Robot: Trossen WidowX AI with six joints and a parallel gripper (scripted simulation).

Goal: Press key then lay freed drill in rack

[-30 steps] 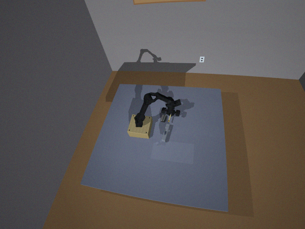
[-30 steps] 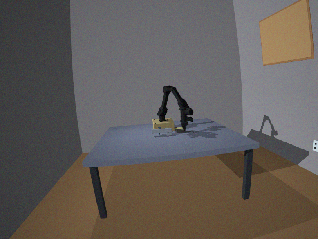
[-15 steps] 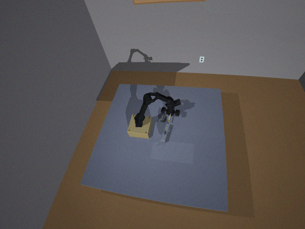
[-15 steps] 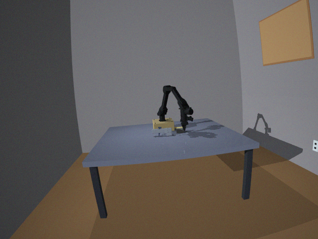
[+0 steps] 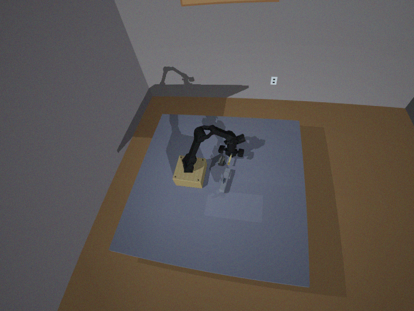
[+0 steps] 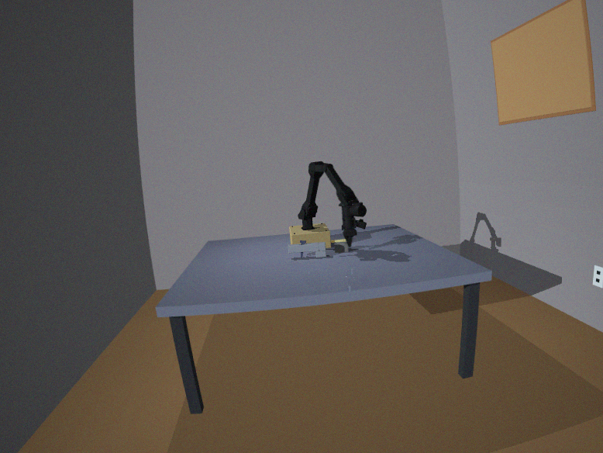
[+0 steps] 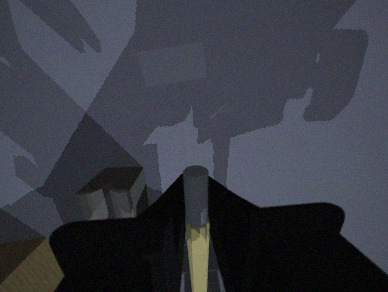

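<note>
Now: the drill 4 cm to the right of my gripper tip, 3 cm above it and 1 cm behind it. From my gripper tip the other things lie so: grey block (8 cm behind, 2 cm to the right, 2 cm below).
</note>
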